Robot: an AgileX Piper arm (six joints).
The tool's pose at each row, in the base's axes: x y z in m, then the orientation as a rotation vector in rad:
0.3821, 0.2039, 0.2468, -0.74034, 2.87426, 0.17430
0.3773, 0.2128, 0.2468, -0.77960, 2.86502, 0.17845
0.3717, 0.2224, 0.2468, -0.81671, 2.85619, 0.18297
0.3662, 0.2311, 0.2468, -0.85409, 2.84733, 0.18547
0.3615, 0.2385, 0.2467, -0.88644, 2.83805, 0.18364
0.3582, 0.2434, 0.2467, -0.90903, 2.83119, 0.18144
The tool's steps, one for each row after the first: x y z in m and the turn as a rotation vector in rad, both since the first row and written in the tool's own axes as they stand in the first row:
0.0000, 0.0101, 0.0007, -0.00557, 0.00157, -0.02657
0.0003, 0.0212, 0.0015, -0.01133, 0.00336, -0.05162
0.0010, 0.0314, 0.0021, -0.01590, 0.00588, -0.07691
0.0016, 0.0401, 0.0027, -0.01701, 0.00736, -0.09939
0.0021, 0.0460, 0.0030, -0.01717, 0.00836, -0.11522

